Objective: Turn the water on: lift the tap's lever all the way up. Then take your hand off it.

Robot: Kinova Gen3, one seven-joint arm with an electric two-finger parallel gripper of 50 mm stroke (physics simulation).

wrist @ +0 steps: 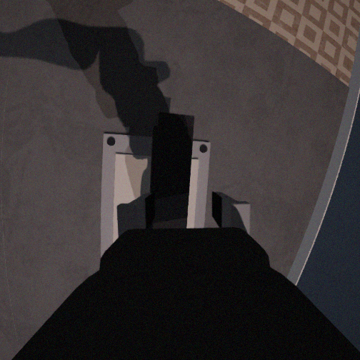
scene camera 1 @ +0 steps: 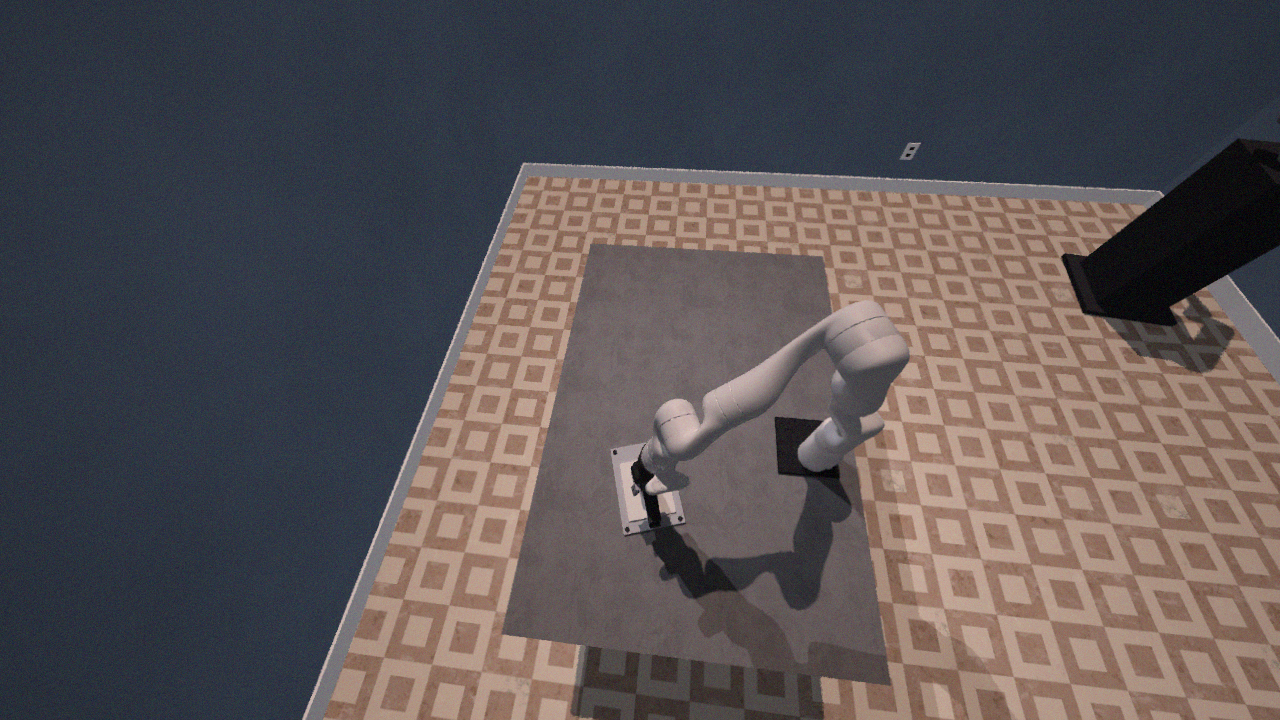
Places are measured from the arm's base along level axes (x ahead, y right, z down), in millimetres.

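Where they show: gripper, between the fingertips: (scene camera 1: 644,488); arm's base, origin of its link: (scene camera 1: 813,455).
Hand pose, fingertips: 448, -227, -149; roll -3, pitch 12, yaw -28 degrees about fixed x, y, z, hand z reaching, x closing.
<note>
Things, the pixels of their top centre, and the offset from my fingertips, as dx, dy, dz. "spot": a spot on its surface instead. Level surfaces: height alone.
- tap, a spot on its surface: (scene camera 1: 653,512) spot: -32, -49, +6
- light grey plate, centre of its top: (scene camera 1: 646,483) +9, +45, +148
- dark grey table, height of its surface: dz +160
The tap (scene camera 1: 653,512) (wrist: 171,165) is a black block-like shape on a light grey plate (scene camera 1: 620,501) (wrist: 108,190) with dark round marks at its corners. In the wrist view it runs up the middle of the picture. Its lever cannot be told apart from the dark body, so its angle is unclear. My gripper (scene camera 1: 636,488) (wrist: 183,204) is open and low over the plate. In the wrist view part of the black tap shows between the fingers, close beside the left finger, with a wider gap to the right finger. Contact cannot be made out.
The plate lies on a dark grey table (scene camera 1: 680,322) (wrist: 55,150). My arm's black base plate (scene camera 1: 787,447) is to the right in the scene view. The arm's shadow falls beside the tap. A tall black object (scene camera 1: 1172,232) stands on the tiled floor at the far right.
</note>
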